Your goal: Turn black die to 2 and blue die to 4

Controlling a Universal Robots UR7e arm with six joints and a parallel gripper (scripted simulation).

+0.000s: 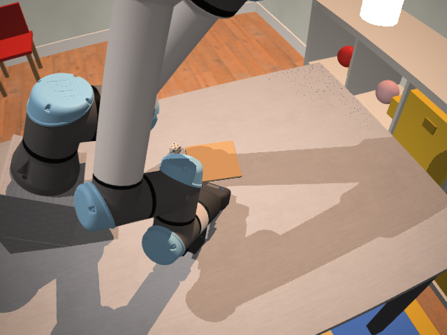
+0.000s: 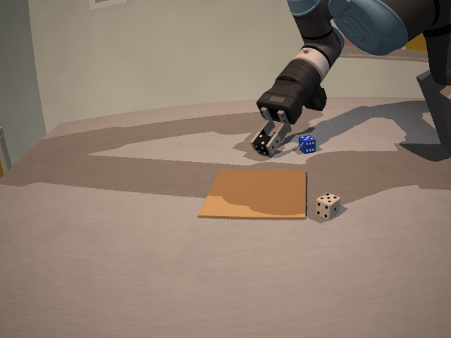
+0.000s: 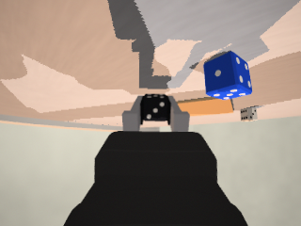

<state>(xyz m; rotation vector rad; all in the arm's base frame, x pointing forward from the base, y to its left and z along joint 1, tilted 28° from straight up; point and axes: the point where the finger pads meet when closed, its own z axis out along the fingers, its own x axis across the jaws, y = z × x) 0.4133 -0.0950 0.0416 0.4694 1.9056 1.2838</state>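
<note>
Now: the blue die 80 mm behind my hand and 10 mm below it. Also, from my hand: white die: 60 mm behind, 220 mm to the left, 10 mm below; then black die: right at my hand; then orange mat: 30 mm ahead, 140 mm to the left, 20 mm below.
</note>
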